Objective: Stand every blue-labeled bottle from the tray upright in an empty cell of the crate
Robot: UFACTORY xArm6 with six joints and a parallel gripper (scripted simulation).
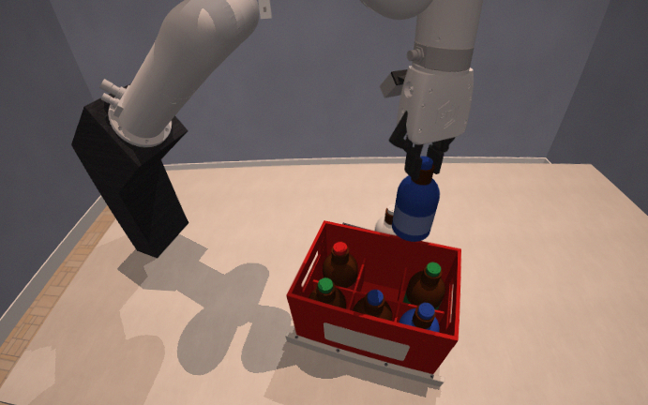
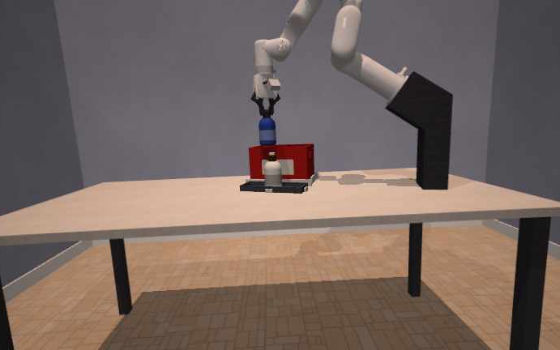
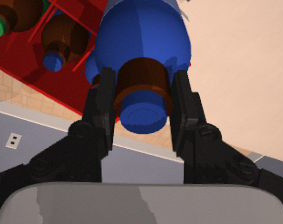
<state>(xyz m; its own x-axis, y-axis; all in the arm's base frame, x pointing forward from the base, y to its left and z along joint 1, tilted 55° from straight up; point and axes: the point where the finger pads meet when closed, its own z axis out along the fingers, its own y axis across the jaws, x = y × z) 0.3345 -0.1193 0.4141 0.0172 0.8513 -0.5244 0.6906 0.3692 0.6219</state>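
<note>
My gripper is now 250 mm above the crate, 100 mm past it and 60 mm to the left of it. From my hand the other things lie so: dark tray: 320 mm below, 90 mm to the left, 20 mm ahead; white-labeled bottle: 250 mm below, 90 mm to the left, 20 mm ahead.
</note>
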